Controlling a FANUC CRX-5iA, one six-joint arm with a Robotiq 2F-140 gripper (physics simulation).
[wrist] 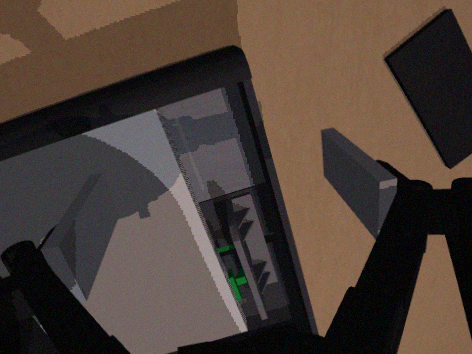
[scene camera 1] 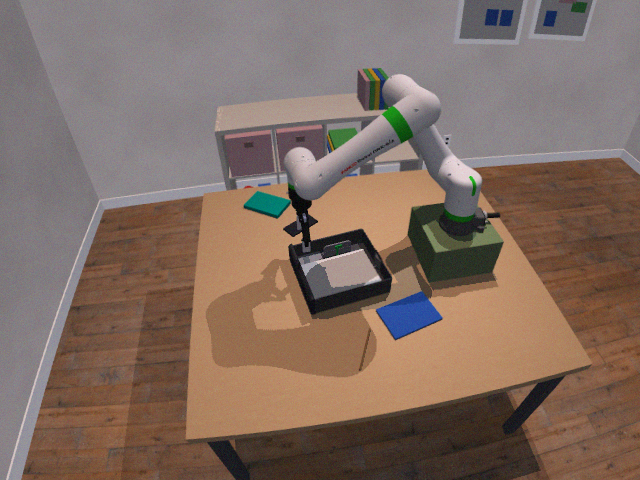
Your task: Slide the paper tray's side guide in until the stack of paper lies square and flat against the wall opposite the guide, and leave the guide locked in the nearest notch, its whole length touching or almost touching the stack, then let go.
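Places are measured from the arm's base along level axes (x ahead, y left, z up), in metres.
Where they show: gripper, fingertip midpoint: (wrist: pixel 217 174) (scene camera 1: pixel 303 239); arm's base, origin of the base link: (scene camera 1: pixel 456 224).
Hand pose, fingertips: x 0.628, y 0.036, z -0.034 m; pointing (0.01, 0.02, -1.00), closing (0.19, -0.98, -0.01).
Each offset is from my fingertips to the top centre of the thing. "*": to the spot under its first point.
The black paper tray (scene camera 1: pixel 351 299) (wrist: pixel 125 97) sits on the table. The paper stack @(dx -0.146, dy +0.106, dz -0.097 m) (scene camera 1: pixel 354 271) (wrist: pixel 160 260) lies in it, partly in the arm's shadow. The dark side guide @(* dx -0.137, dy -0.033, dz -0.092 m) (scene camera 1: pixel 337 249) (wrist: pixel 251 280), with green marks, stands upright at the stack's back side in the scene view. It is close to the stack's edge; whether they touch, and whether the guide is locked in a notch, I cannot tell. My gripper (scene camera 1: pixel 303 236) (wrist: pixel 217 174) is wide open and empty above the tray's back left corner. In the wrist view one finger is over the stack, the other outside the tray wall.
A flat black item @(dx +0.027, dy -0.241, dz -0.129 m) (scene camera 1: pixel 292 227) (wrist: pixel 435 90) lies behind the tray. A teal book @(dx +0.198, dy -0.400, dz -0.119 m) (scene camera 1: pixel 267 204) lies at the back left. A blue book @(dx -0.399, dy +0.284, dz -0.129 m) (scene camera 1: pixel 409 315) lies in front, to the right of the tray. The green robot base block (scene camera 1: pixel 457 250) stands at the right.
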